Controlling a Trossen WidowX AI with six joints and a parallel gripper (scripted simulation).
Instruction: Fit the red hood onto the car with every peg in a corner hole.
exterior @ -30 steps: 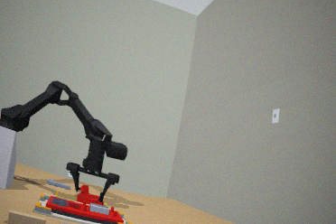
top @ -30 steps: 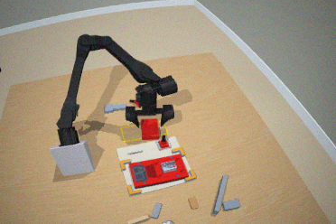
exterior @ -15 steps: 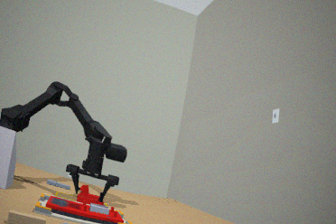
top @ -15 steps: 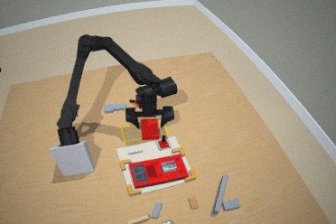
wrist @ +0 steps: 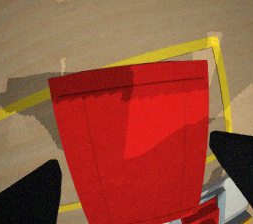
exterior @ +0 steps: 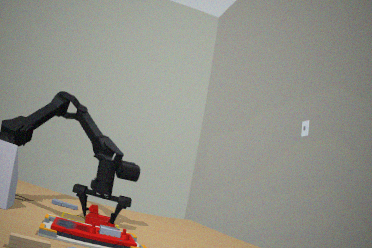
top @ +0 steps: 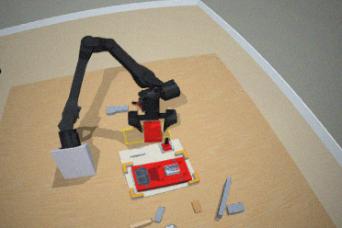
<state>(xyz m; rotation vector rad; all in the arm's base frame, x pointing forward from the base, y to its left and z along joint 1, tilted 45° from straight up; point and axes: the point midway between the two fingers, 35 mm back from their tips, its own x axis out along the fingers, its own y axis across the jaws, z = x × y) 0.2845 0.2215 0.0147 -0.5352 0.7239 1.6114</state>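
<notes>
Now: gripper tip right at the red hood. The rest, counted from my gripper tip: tan block 370 mm to the right, 110 mm ahead, 10 mm below; then grey engine block 210 mm to the right, 40 mm ahead, 10 mm above.
</notes>
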